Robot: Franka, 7 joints.
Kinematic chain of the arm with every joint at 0, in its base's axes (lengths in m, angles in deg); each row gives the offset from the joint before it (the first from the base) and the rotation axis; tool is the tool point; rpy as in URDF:
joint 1: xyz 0 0 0.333 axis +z
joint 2: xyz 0 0 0 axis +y
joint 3: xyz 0 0 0.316 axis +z
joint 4: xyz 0.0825 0 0 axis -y
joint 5: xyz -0.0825 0 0.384 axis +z
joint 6: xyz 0 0 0 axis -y
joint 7: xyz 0.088 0 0 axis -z
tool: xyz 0 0 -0.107 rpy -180 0 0
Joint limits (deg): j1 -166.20..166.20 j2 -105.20..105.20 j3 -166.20..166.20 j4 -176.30..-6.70 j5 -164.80..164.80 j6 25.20..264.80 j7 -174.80..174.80
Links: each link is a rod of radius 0.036 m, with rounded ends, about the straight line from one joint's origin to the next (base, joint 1, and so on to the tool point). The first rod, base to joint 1, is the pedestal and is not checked.
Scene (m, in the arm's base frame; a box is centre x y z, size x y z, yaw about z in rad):
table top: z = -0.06
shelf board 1: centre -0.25 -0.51 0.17 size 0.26 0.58 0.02 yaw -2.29
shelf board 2: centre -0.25 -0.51 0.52 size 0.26 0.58 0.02 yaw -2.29
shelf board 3: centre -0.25 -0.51 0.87 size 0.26 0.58 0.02 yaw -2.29
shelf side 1: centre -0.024 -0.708 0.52 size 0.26 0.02 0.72 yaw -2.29
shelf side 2: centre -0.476 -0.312 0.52 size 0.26 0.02 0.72 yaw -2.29
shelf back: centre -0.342 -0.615 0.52 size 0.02 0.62 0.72 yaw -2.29
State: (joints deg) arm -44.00 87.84 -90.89 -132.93 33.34 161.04 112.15
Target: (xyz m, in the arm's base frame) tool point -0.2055 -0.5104 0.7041
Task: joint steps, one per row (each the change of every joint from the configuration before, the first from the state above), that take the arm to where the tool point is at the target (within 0.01 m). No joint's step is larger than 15 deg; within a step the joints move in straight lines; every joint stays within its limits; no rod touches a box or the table.
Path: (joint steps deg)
1: 13.57 2.16 -1.09 -10.84 -0.18 -5.72 0.00
2: 13.57 2.16 -1.10 -10.85 -0.18 -5.72 0.00
3: 13.58 2.16 -1.09 -10.84 -0.18 -5.72 0.00
4: 13.57 2.16 -1.09 -10.84 -0.17 -5.72 0.00
5: -10.00 1.88 -13.26 11.00 2.22 10.29 0.00
6: -9.99 1.89 -13.25 11.00 2.22 10.28 0.00
7: -9.99 1.89 -13.25 10.99 2.22 10.29 0.00
8: -7.68 -8.10 5.42 11.14 -1.82 -0.64 0.00
9: -7.67 -8.10 5.42 11.14 -1.82 -0.64 0.00
10: -7.68 -8.10 5.42 11.13 -1.83 -0.64 0.00

